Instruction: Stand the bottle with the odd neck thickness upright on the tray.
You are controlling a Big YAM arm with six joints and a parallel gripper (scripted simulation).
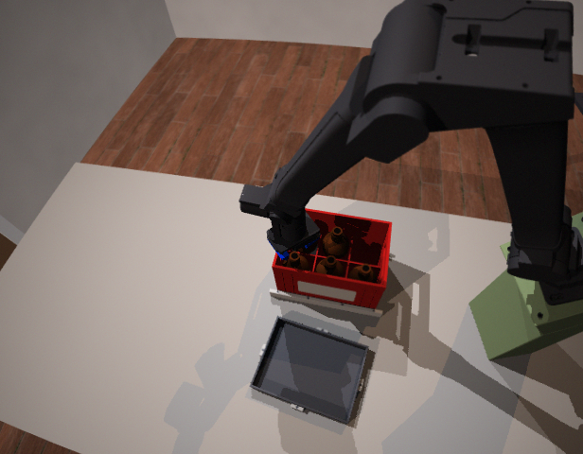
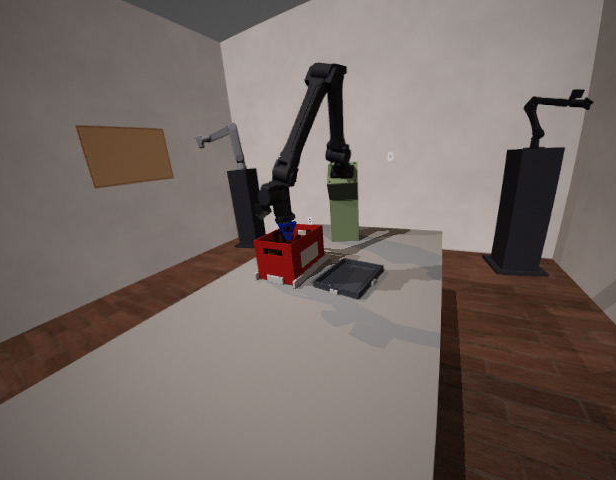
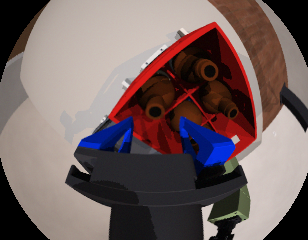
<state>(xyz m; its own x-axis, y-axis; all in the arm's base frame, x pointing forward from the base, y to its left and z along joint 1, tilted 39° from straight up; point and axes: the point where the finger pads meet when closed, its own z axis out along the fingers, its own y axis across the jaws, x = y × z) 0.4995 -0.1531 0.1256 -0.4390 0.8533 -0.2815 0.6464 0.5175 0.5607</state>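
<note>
The brown bottle is 100 mm below my hand. Also, from my hand: dark grey tray: 40 mm behind, 240 mm to the left, 180 mm below; then crate: 100 mm behind, 30 mm to the right, 110 mm below.
</note>
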